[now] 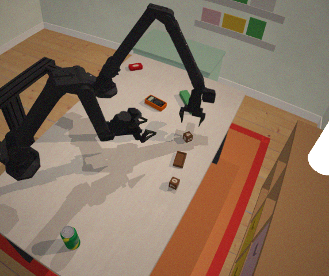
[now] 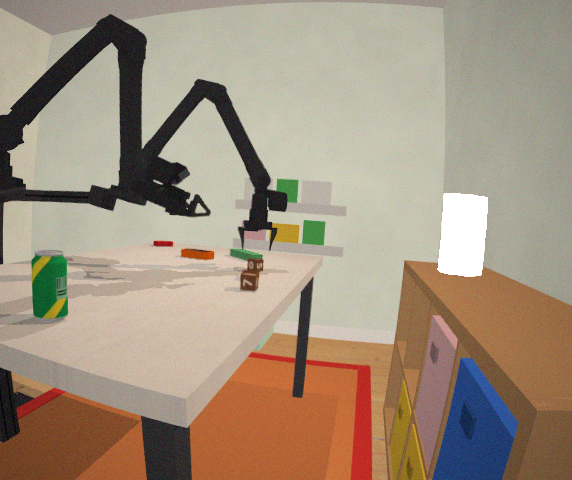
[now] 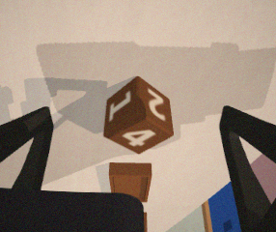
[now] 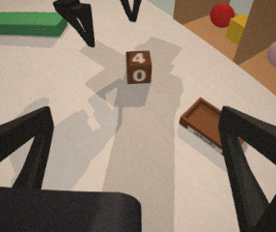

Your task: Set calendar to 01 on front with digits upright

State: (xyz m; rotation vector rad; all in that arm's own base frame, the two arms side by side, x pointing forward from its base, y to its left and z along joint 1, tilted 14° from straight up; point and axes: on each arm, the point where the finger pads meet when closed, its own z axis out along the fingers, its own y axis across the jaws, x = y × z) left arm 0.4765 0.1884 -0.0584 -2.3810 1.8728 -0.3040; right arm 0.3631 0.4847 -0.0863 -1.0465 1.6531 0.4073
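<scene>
My left gripper is now 370 mm to the left of the brown number cube, 90 mm short of it and 50 mm above it. The rest, counted from my left hand: red item: 610 mm behind, 390 mm to the left, 60 mm below; brown tray: 210 mm to the right, 60 mm below, 40 mm ahead; orange multimeter: 280 mm behind, 110 mm to the left, 60 mm below.
</scene>
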